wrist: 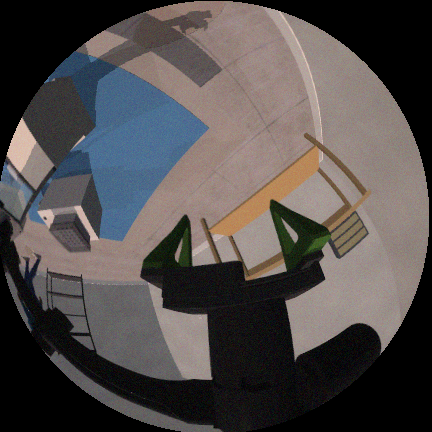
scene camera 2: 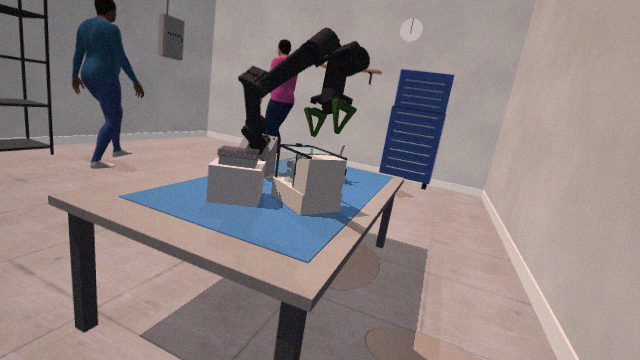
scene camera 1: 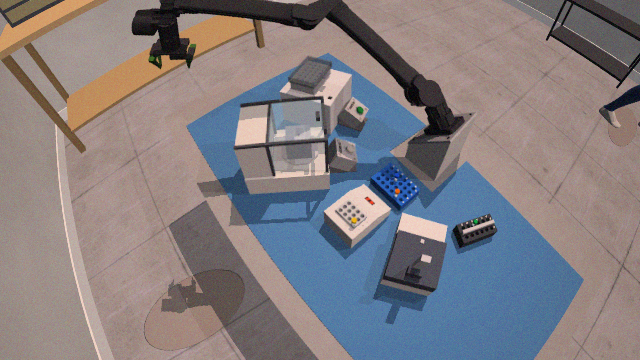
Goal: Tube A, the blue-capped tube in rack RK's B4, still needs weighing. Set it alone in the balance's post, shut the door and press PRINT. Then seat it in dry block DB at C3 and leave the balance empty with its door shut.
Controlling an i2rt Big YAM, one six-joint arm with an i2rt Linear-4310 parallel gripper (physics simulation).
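Frame: origin at the arm's base, x ahead, y left, z up, level; millimetres.
Where they show: gripper, fingertip midpoint: (wrist: 228,210) (scene camera 2: 324,135) (scene camera 1: 175,67); arm's base, origin of the base link: (scene camera 2: 258,144) (scene camera 1: 445,128).
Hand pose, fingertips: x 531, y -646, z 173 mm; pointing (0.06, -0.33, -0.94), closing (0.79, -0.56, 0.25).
Each offset is from my fingertips to the top centre of the thing. "spot": to the spot under its first point.
My gripper (scene camera 1: 172,64) (scene camera 2: 326,133) (wrist: 228,210) is open and empty, high up, past the mat's edge in scene camera 1. The balance @[93 mm down, 181 mm back, 382 mm left] (scene camera 1: 254,162) (scene camera 2: 324,186) (wrist: 57,112) is a white box with glass panels and dark frame bars; I cannot tell whether its door is shut. No tube is discernible inside it. The blue rack RK @[spot: 292 mm down, 313 mm back, 695 mm left] (scene camera 1: 407,201) holds the blue-capped tube A @[261 mm down, 339 mm back, 623 mm left] (scene camera 1: 396,175), small and hard to make out, and an orange-capped tube @[261 mm down, 299 mm back, 659 mm left] (scene camera 1: 397,191). The dry block DB @[245 mm down, 177 mm back, 625 mm left] (scene camera 1: 374,212) is white with a red display; a yellow-capped tube @[228 mm down, 134 mm back, 650 mm left] (scene camera 1: 354,220) is in its well plate.
A white device with a grey tray @[125 mm down, 395 mm back, 268 mm left] (scene camera 1: 310,73) (scene camera 2: 238,154) (wrist: 71,231) stands behind the balance. Two small button boxes @[spot: 254 mm down, 401 mm back, 374 mm left] (scene camera 1: 352,116) @[spot: 242 mm down, 258 mm back, 480 mm left] (scene camera 1: 343,156) stand beside these. A dark-lidded device @[spot: 235 mm down, 191 mm back, 789 mm left] (scene camera 1: 407,242) and a black rack @[267 mm down, 400 mm back, 914 mm left] (scene camera 1: 475,231) with a green cap stand farther right. A wooden bench (scene camera 1: 115,87) (wrist: 270,192) is beyond the mat.
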